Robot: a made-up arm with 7 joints. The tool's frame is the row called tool.
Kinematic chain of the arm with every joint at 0, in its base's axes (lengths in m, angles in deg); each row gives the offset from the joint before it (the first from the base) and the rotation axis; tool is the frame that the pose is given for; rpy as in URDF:
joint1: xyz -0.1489 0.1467 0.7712 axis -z
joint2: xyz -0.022 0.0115 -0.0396 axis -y
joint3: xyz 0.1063 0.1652 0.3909 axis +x
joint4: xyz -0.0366 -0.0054 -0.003 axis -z
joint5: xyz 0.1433 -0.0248 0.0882 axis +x
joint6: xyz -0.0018 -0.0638 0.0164 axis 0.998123 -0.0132 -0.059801
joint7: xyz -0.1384 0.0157 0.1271 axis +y
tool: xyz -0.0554 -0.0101 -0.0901 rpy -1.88 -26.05 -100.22
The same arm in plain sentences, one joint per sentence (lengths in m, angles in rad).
The arm has seven revolute joints in a row. What follows holds with every joint at zero, and every direction is one of the base frame's.
Joint 1 is mounted 0.1489 m along -x and 0.1467 m along +y and 0.7712 m along +z from the base frame's origin and rotates about -z.
Joint 2 is mounted 0.022 m along -x and 0.0115 m along +y and 0.0396 m along -z from joint 1 and rotates about -y.
Joint 3 is mounted 0.1063 m along +x and 0.1652 m along +y and 0.3909 m along +z from joint 2 and rotates about +x.
Joint 4 is mounted 0.0366 m along -x and 0.0054 m along -y and 0.003 m along -z from joint 3 and rotates about -z.
Joint 5 is mounted 0.1433 m along +x and 0.0248 m along -y and 0.0882 m along +z from joint 4 and rotates about +x.
Joint 6 is mounted 0.0018 m along -x and 0.0638 m along -y and 0.0164 m along +z from joint 5 and rotates about the direction (0.998123, -0.0132, -0.059801).
Joint 7 is mounted 0.1384 m along -x and 0.0157 m along +y and 0.1271 m along +z from joint 6 and rotates about +y.
The tool frame, which is the frame that the pose is given for, is mounted 0.0554 m along -x and 0.0101 m along -y and 0.0901 m along -z from joint 7; its axes are the base frame's turned by roll -0.0328, pitch -0.4547 and yaw -1.7492 rad (as in URDF: about the fixed x, then y, then z).

